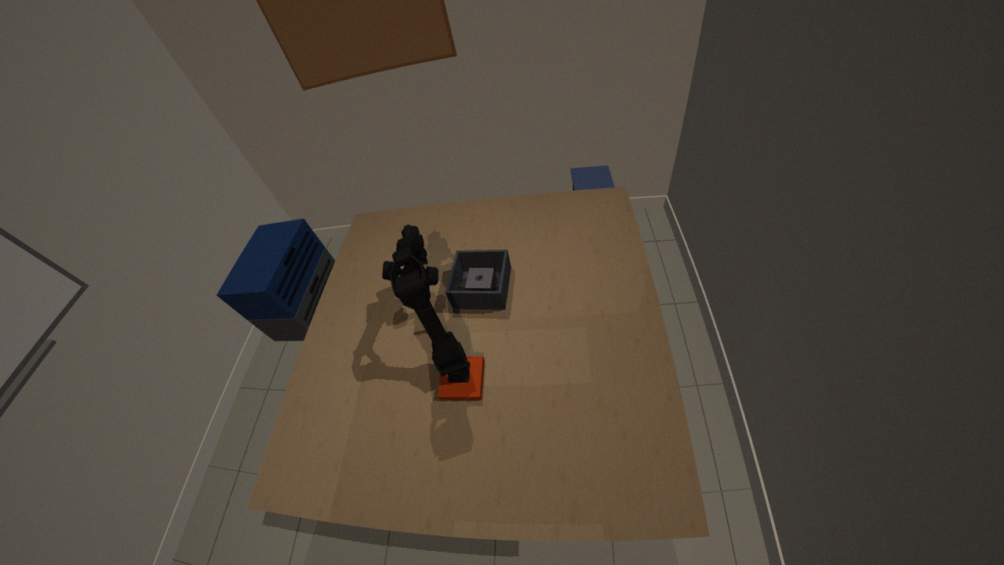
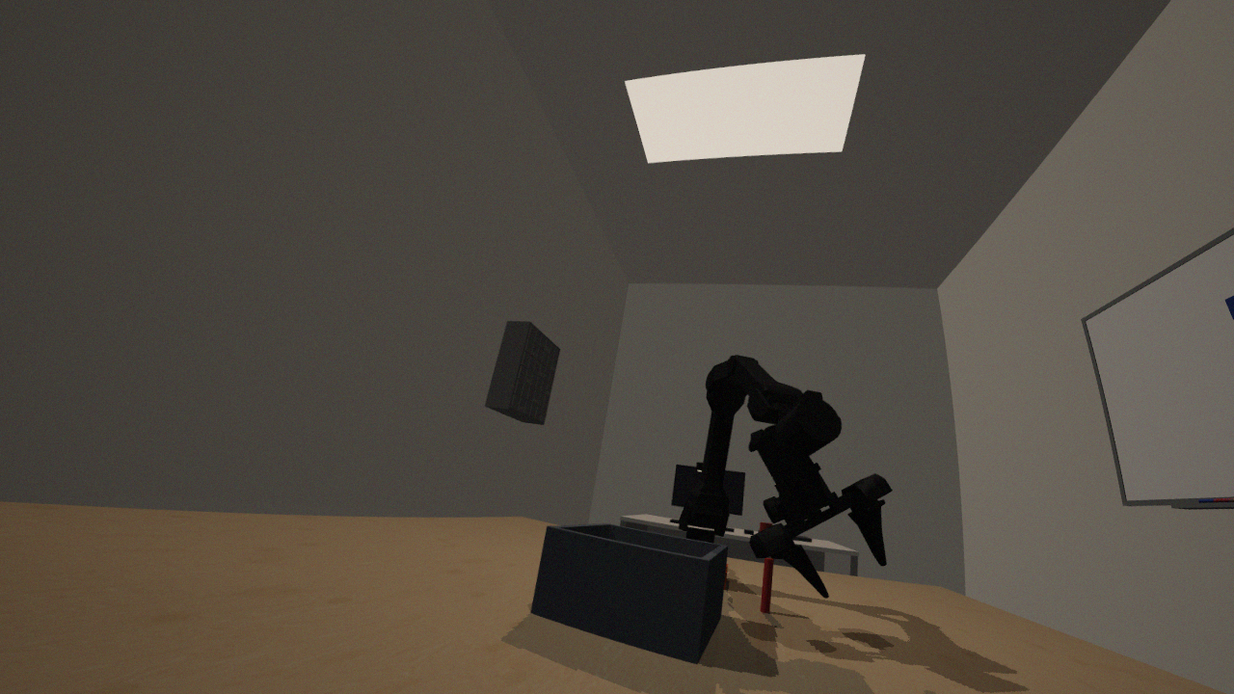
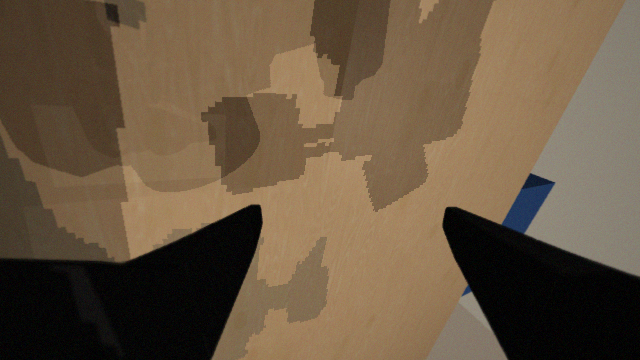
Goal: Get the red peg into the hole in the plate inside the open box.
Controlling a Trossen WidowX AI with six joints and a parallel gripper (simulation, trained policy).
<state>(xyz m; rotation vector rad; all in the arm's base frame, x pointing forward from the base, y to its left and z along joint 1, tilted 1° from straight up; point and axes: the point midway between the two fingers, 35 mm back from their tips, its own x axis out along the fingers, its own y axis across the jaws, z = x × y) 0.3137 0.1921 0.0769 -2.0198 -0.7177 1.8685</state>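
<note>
Now: gripper tip 14 cm past the red peg, 9 cm to the left of it and 4 cm above it. Also, from my gripper tip: dark box (3 cm ahead, 26 cm to the right, 6 cm below); plate (3 cm ahead, 26 cm to the right, 4 cm below).
</note>
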